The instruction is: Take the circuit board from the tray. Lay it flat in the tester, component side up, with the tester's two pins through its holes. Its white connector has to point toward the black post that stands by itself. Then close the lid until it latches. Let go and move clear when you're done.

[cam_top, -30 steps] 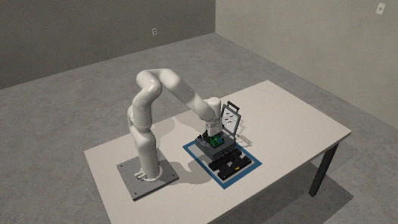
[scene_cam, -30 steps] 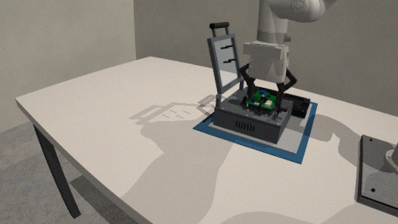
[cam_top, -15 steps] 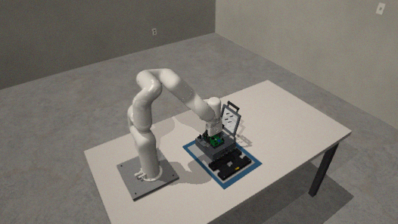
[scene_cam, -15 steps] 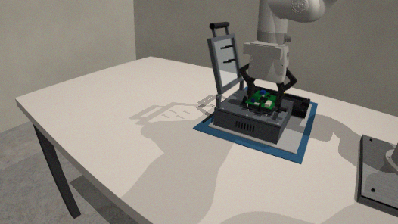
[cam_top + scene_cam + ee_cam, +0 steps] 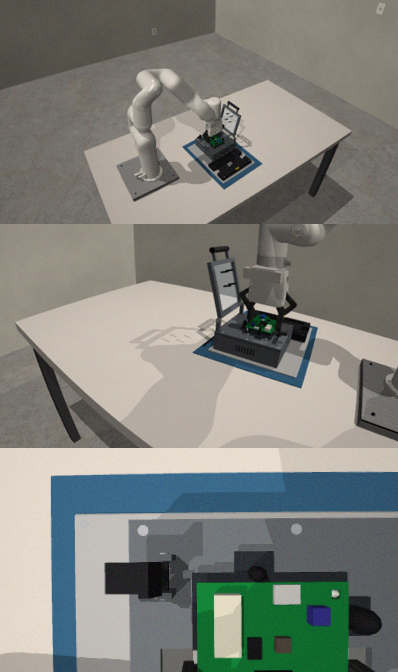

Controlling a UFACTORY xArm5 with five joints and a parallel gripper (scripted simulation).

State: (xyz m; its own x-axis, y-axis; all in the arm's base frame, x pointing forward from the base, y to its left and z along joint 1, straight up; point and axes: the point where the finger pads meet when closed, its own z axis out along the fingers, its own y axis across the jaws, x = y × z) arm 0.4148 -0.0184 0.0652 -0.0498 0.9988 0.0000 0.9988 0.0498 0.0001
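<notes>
Right now the green circuit board is right at my hand. Round my hand: dark nest (1 cm ahead, 1 cm to the left, 1 cm below); then tester lid (12 cm ahead, 1 cm to the left, 10 cm above).
</notes>
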